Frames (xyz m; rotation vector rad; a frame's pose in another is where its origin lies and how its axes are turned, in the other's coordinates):
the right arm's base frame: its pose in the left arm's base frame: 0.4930 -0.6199 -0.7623 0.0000 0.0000 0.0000
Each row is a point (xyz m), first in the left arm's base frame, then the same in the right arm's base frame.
Working: the left arm's base frame: its pose in the right arm's base frame: -0.4930 0.6199 0.7623 0.0000 0.0000 0.0000

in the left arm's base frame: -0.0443 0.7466 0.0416
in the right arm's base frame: -0.5373 1.3665 0.8039
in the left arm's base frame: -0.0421 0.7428 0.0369
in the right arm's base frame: -0.5351 1.3627 0.7992
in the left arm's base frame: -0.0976 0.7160 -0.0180
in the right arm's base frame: -0.5906 1.3359 0.7443
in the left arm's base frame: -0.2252 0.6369 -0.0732
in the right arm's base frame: -0.7182 1.2568 0.6891
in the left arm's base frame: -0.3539 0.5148 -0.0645
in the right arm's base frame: -0.8469 1.1347 0.6978
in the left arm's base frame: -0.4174 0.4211 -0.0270
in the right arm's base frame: -0.9104 1.0410 0.7353
